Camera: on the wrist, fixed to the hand. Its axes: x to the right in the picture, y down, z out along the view.
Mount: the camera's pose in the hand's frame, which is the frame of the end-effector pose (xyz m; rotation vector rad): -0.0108 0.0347 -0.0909 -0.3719 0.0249 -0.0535
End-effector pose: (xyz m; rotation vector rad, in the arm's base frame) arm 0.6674 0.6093 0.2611 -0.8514 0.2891 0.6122
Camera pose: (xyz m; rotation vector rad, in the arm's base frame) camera 0.6377 0.5523 0.1873 -1.2210 0.1758 0.6150
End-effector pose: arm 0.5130 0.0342 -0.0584 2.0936 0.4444 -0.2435
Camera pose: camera 0.5170 0.0921 0.0205 1.7242 0.5187 -0.1523
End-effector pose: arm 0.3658 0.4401 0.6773 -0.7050 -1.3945 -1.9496
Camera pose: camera 0.3934 0.3471 0.6638 -0.8127 -1.0536 -2.2810
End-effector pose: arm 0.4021 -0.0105 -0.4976 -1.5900 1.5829 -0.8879
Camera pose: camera 0.3061 -0.0011 -0.4810 -1.8888 1.8085 -0.6682
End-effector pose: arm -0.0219 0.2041 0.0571 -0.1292 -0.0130 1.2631
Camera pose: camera -0.0508 0.1959 -0.0361 -0.4625 -0.2292 1.1952
